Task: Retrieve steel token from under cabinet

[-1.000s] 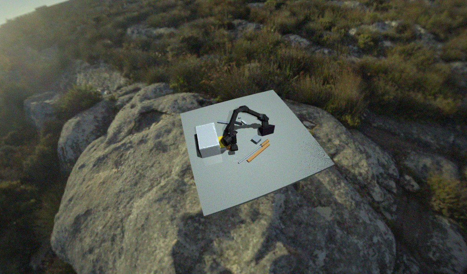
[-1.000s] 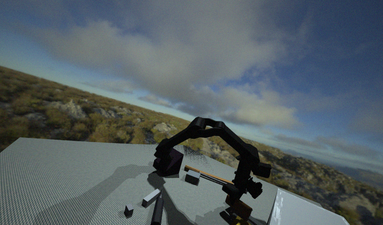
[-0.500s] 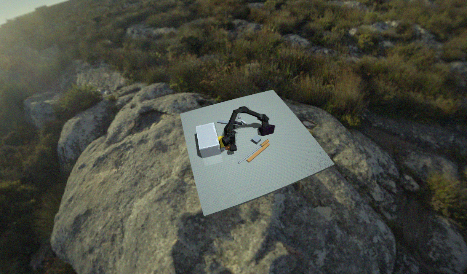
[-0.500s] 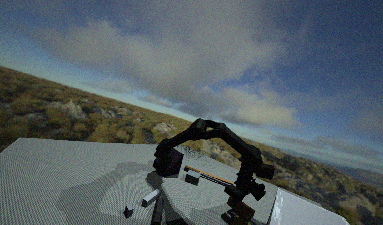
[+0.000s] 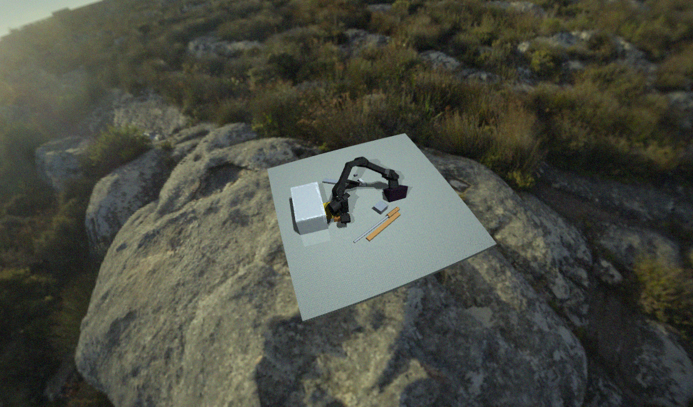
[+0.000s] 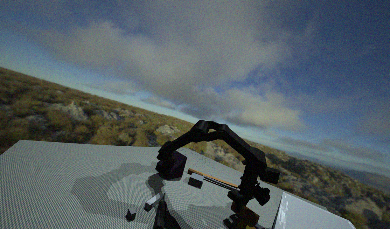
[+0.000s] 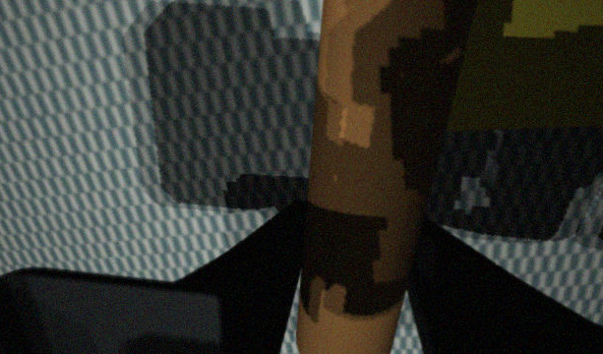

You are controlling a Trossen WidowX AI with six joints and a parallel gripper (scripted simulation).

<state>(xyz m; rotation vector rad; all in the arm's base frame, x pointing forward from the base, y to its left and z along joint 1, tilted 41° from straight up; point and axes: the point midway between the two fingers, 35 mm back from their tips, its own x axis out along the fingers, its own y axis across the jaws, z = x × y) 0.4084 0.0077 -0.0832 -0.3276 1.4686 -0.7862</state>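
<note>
Right now my gripper tip is 26 cm past the grey block, 2 cm to the right of it and 1 cm below it. The rest, counted from my gripper tip: grey bar 25 cm behind, 26 cm to the right; then small grey cube 24 cm behind, 35 cm to the right; then wooden stick 21 cm behind, 17 cm to the left.
</note>
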